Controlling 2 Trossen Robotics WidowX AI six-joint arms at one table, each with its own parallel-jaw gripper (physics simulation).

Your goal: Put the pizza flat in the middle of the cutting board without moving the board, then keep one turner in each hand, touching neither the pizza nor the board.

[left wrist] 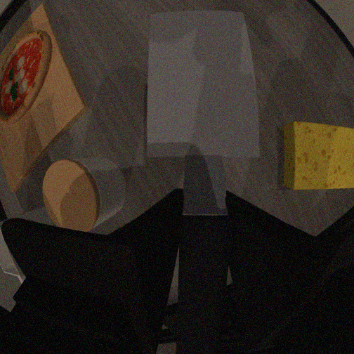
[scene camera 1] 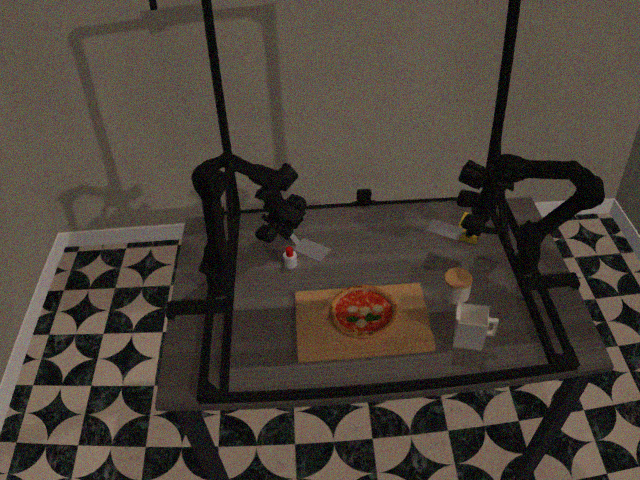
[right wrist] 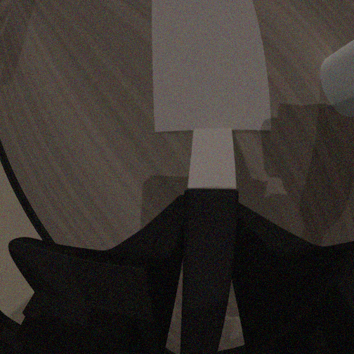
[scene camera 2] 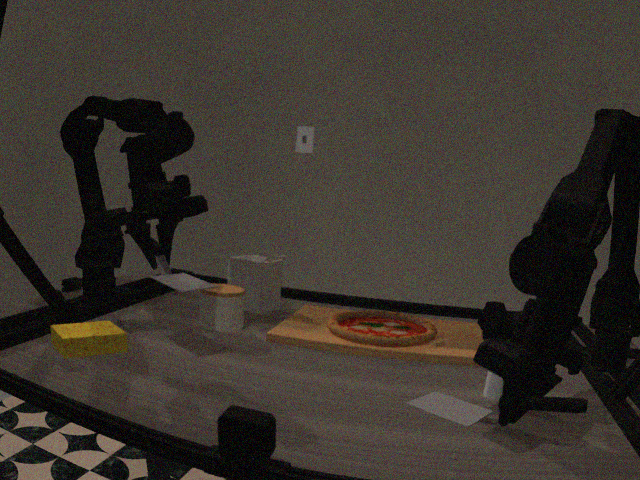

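The pizza [scene camera 1: 362,304] [scene camera 2: 382,329] [left wrist: 24,75] lies flat on the wooden cutting board [scene camera 1: 315,347] [scene camera 2: 302,334] [left wrist: 62,102], nearer the board's upper edge in scene camera 1. My left gripper [left wrist: 200,197] [scene camera 2: 160,262] is shut on the black handle of one turner [scene camera 1: 442,228] [scene camera 2: 183,282] [left wrist: 200,85], held above the table away from the board. My right gripper [right wrist: 203,203] [scene camera 2: 506,417] is shut on the handle of the other turner [scene camera 1: 312,250] [scene camera 2: 449,407] [right wrist: 210,65], whose blade is at or very near the table top. Neither gripper or turner touches the pizza or board.
A white bottle with a red cap [scene camera 1: 290,259] stands beside the right turner. A jar with a wooden lid [scene camera 1: 458,279] [scene camera 2: 229,312] [left wrist: 70,195] and a white mug [scene camera 1: 470,330] [scene camera 2: 255,284] stand beside the board. A yellow sponge [scene camera 2: 93,339] [left wrist: 320,156] lies near the left turner.
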